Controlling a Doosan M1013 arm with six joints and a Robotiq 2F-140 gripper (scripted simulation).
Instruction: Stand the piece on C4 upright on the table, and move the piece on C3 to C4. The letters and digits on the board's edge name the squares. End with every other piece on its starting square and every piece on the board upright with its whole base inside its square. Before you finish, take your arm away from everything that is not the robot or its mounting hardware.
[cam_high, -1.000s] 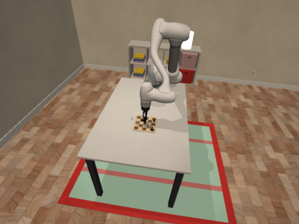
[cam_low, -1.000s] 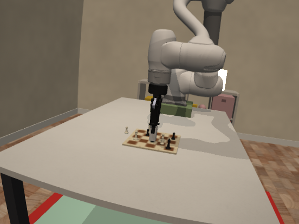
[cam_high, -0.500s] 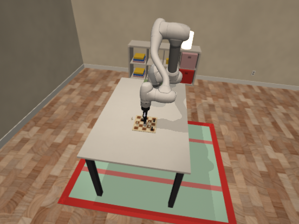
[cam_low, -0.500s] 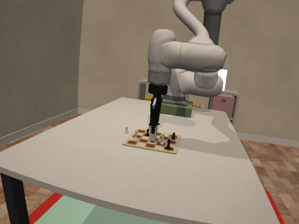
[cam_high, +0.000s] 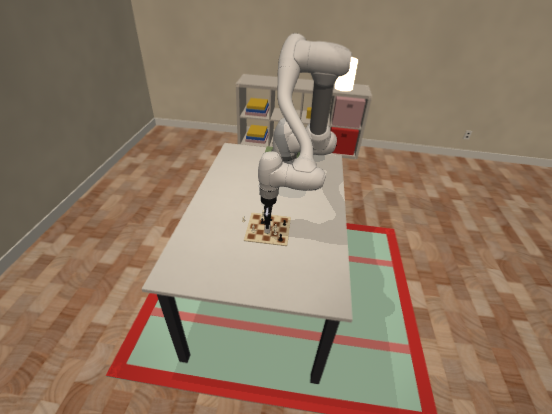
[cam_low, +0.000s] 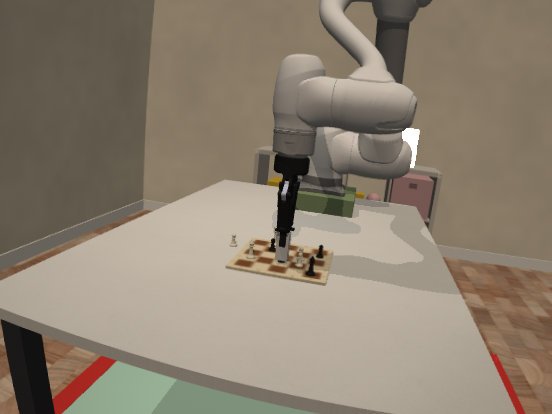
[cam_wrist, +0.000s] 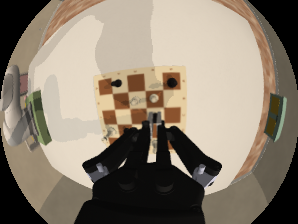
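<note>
Right now the chessboard is 40 mm behind my hand and 50 mm below it. The rest, counted from my hand: black chess piece 40 mm ahead, 70 mm to the left, 20 mm below; then tall white piece 120 mm behind, 30 mm to the right, 20 mm below.
</note>
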